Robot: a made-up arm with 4 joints.
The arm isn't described. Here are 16 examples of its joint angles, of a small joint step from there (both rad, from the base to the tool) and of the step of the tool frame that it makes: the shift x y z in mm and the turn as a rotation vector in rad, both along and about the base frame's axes.
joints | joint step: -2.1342 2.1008 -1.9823 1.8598 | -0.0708 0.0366 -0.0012 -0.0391
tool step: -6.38 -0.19 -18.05 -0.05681 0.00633 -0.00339
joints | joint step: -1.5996 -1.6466 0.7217 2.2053 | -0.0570 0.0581 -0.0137 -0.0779
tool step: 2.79 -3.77 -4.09 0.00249 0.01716 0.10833
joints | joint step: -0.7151 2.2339 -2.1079 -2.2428 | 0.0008 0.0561 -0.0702 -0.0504
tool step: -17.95 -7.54 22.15 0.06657 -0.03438 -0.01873
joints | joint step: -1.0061 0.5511 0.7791 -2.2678 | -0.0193 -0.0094 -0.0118 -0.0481
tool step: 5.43 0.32 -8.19 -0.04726 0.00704 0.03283
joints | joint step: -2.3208 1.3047 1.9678 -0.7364 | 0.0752 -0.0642 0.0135 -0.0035
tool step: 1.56 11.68 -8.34 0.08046 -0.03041 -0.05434
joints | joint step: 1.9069 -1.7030 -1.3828 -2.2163 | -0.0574 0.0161 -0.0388 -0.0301
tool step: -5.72 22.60 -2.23 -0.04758 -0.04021 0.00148
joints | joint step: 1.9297 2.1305 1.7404 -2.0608 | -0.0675 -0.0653 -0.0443 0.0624
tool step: -10.88 -4.56 -0.22 -0.05304 0.00009 0.13408
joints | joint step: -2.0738 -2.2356 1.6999 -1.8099 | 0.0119 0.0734 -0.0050 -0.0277
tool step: 7.67 12.39 -10.19 0.01200 0.05347 0.08576
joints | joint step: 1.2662 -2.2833 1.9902 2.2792 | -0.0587 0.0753 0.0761 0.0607
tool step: -0.75 -43.31 -24.67 -0.08526 0.06514 -0.04461
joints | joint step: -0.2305 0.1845 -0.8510 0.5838 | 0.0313 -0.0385 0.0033 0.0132
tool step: -11.31 14.81 13.49 0.03599 0.02621 -0.01397
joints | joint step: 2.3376 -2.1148 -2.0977 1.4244 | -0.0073 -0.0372 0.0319 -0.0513
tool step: 5.92 -24.52 -3.52 -0.04554 -0.04681 0.06862
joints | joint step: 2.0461 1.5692 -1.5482 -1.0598 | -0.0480 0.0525 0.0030 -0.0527
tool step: 0.72 -7.50 -7.72 -0.04934 -0.00275 -0.00113
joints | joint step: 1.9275 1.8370 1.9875 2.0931 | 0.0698 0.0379 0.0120 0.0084
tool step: 5.17 14.88 7.46 0.06311 0.00179 -0.03198
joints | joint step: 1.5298 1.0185 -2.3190 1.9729 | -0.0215 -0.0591 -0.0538 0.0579
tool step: -21.81 4.33 -20.28 -0.08491 0.02355 0.01652
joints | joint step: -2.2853 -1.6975 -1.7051 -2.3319 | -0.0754 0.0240 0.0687 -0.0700
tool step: -1.41 -33.65 1.76 -0.09016 -0.08046 0.01271
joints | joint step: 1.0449 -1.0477 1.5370 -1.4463 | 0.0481 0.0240 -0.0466 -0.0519
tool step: -2.91 -3.55 7.79 0.02686 -0.07294 -0.04646
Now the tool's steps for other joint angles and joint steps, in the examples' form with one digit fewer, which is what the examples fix.
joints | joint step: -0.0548 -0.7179 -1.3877 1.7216 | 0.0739 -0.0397 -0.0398 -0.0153
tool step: -17.8 9.8 27.8 0.0461 0.0553 0.0276
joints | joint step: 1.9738 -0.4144 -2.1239 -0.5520 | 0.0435 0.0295 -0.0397 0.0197
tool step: 9.9 2.8 0.3 0.0111 -0.0041 -0.0524
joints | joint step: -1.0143 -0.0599 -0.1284 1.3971 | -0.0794 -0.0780 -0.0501 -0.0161
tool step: -5.7 -60.9 -30.3 -0.1277 0.0579 -0.0597
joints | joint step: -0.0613 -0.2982 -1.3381 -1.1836 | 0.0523 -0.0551 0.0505 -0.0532
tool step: -8.6 29.4 31.5 0.1044 0.1064 -0.0070
